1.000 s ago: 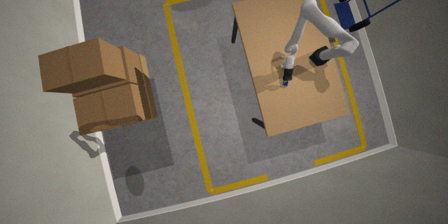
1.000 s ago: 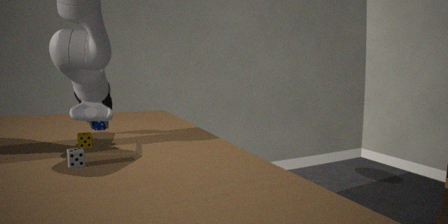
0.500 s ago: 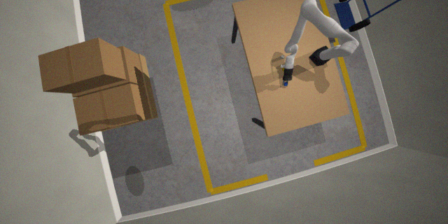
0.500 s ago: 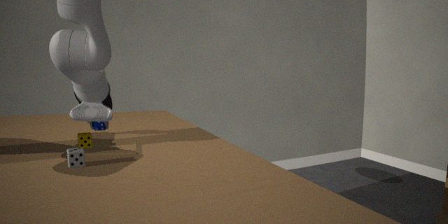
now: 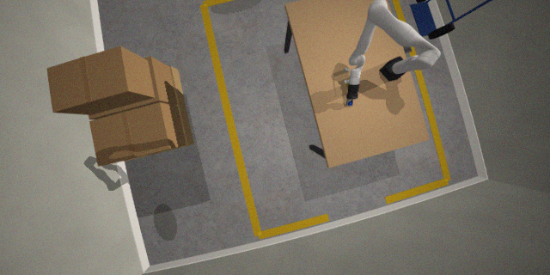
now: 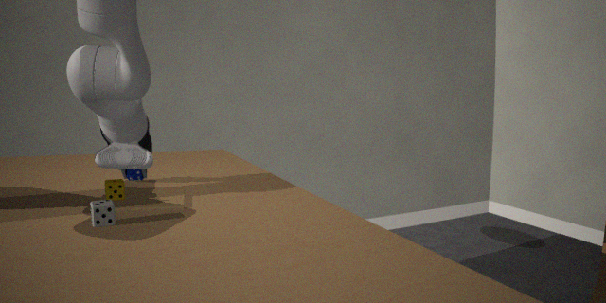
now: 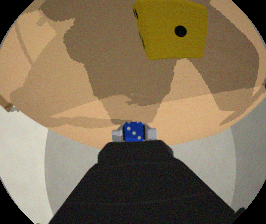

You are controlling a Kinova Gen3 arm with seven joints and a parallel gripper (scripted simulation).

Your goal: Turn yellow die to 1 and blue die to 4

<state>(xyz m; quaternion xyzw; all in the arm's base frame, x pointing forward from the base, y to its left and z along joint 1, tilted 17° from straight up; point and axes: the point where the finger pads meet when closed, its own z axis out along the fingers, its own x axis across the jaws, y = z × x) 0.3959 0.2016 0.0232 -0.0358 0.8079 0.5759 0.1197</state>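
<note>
My gripper is now right at the blue die. From my hand the other things lie so: white die: 30 mm behind, 280 mm to the right, 10 mm below; then tan mat: 20 mm ahead, 140 mm to the right, 20 mm below; then yellow die: 20 mm behind, 150 mm to the right, 10 mm below.
</note>
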